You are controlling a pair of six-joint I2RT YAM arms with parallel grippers.
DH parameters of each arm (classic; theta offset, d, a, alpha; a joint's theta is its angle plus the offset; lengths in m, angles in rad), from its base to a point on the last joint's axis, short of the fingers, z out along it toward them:
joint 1: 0 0.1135 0.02 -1.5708
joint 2: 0 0 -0.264 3.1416
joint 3: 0.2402 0 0.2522 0
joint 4: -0.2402 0 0.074 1.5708
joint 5: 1.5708 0 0 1.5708
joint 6: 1.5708 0.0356 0 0
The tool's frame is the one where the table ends.
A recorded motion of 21 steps. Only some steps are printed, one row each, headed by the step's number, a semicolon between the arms.
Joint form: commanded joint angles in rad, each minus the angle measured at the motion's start. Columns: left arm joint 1, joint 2, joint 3, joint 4, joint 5, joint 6; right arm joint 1, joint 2, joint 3, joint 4, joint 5, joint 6.
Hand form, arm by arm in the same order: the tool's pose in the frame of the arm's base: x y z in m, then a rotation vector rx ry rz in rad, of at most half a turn. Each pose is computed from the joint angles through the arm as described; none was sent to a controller.
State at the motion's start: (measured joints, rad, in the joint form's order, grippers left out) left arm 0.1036 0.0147 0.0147 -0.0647 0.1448 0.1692; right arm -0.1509 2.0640 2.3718 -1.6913 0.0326 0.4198
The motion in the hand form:
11: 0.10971 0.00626 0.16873 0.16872 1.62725 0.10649; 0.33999 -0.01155 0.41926 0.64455 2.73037 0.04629
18: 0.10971 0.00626 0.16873 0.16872 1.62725 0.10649; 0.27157 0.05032 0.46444 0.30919 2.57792 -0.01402
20: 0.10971 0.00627 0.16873 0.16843 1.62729 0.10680; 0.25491 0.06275 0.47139 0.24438 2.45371 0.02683
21: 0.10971 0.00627 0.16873 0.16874 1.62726 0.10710; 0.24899 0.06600 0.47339 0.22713 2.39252 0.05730
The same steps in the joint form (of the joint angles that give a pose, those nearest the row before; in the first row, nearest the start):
11: -0.0034 -0.0095 -0.0057 -0.0038 -0.0110 0.0122; 0.1206 -0.1454 -0.0008 0.0038 0.0019 0.0076
18: -0.0034 -0.0095 -0.0057 -0.0038 -0.0110 0.0122; 0.3567 -0.3842 -0.1190 0.0664 0.1434 -0.0221
20: -0.0034 -0.0095 -0.0057 -0.0038 -0.0114 0.0122; 0.4204 -0.4902 -0.2396 0.2098 0.1762 -0.0221
21: -0.0034 -0.0095 -0.0057 -0.0038 -0.0114 0.0126; 0.4394 -0.5383 -0.3003 0.2876 0.1820 -0.0221

